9 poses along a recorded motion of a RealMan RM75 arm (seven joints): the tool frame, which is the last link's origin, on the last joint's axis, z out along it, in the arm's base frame.
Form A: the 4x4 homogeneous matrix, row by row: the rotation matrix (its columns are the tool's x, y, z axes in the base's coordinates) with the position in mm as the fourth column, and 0 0 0 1 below. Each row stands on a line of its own.
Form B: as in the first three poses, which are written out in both.
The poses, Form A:
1:
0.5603, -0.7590, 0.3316, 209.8
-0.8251, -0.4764, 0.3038, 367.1
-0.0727, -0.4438, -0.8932, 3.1
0, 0, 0, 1
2:
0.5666, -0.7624, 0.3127, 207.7
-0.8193, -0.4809, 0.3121, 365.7
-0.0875, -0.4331, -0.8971, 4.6
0, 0, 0, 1
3:
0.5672, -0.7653, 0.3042, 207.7
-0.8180, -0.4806, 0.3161, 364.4
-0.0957, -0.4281, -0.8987, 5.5
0, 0, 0, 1
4:
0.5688, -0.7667, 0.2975, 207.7
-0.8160, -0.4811, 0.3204, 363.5
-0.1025, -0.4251, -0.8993, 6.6
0, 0, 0, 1
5:
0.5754, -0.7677, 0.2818, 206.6
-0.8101, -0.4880, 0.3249, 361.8
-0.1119, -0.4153, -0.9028, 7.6
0, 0, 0, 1
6:
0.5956, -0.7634, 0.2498, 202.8
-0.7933, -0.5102, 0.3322, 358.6
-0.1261, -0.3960, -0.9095, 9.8
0, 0, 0, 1
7:
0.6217, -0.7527, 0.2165, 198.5
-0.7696, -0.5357, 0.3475, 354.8
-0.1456, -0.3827, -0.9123, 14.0
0, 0, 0, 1
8:
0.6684, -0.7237, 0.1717, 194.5
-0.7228, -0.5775, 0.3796, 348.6
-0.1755, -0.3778, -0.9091, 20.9
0, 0, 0, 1
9:
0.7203, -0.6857, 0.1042, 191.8
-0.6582, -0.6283, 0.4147, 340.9
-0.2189, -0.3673, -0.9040, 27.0
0, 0, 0, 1
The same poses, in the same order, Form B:
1: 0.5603, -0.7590, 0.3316; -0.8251, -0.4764, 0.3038; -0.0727, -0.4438, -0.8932; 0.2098, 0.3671, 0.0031
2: 0.5666, -0.7624, 0.3127; -0.8193, -0.4809, 0.3121; -0.0875, -0.4331, -0.8971; 0.2077, 0.3657, 0.0046
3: 0.5672, -0.7653, 0.3042; -0.8180, -0.4806, 0.3161; -0.0957, -0.4281, -0.8987; 0.2077, 0.3644, 0.0055
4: 0.5688, -0.7667, 0.2975; -0.8160, -0.4811, 0.3204; -0.1025, -0.4251, -0.8993; 0.2077, 0.3635, 0.0066
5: 0.5754, -0.7677, 0.2818; -0.8101, -0.4880, 0.3249; -0.1119, -0.4153, -0.9028; 0.2066, 0.3618, 0.0076
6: 0.5956, -0.7634, 0.2498; -0.7933, -0.5102, 0.3322; -0.1261, -0.3960, -0.9095; 0.2028, 0.3586, 0.0098
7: 0.6217, -0.7527, 0.2165; -0.7696, -0.5357, 0.3475; -0.1456, -0.3827, -0.9123; 0.1985, 0.3548, 0.0140
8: 0.6684, -0.7237, 0.1717; -0.7228, -0.5775, 0.3796; -0.1755, -0.3778, -0.9091; 0.1945, 0.3486, 0.0209
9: 0.7203, -0.6857, 0.1042; -0.6582, -0.6283, 0.4147; -0.2189, -0.3673, -0.9040; 0.1918, 0.3409, 0.0270
